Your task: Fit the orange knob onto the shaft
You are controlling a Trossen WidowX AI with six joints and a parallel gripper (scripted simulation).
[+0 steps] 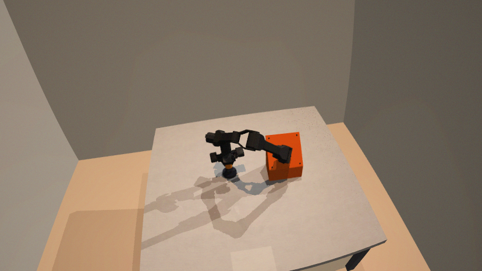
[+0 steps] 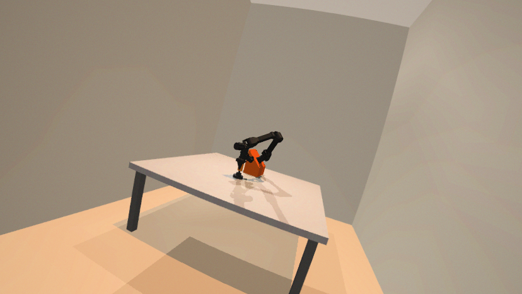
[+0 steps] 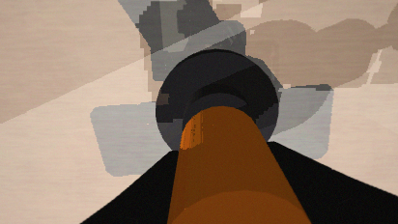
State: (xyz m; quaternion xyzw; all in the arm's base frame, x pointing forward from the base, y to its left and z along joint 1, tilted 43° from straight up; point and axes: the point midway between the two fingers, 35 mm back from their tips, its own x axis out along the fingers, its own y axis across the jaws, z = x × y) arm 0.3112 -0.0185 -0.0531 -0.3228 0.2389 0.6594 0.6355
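Right now my gripper tip is 2 cm below the orange knob. Also, from my gripper tip: pedestal 4 cm below.
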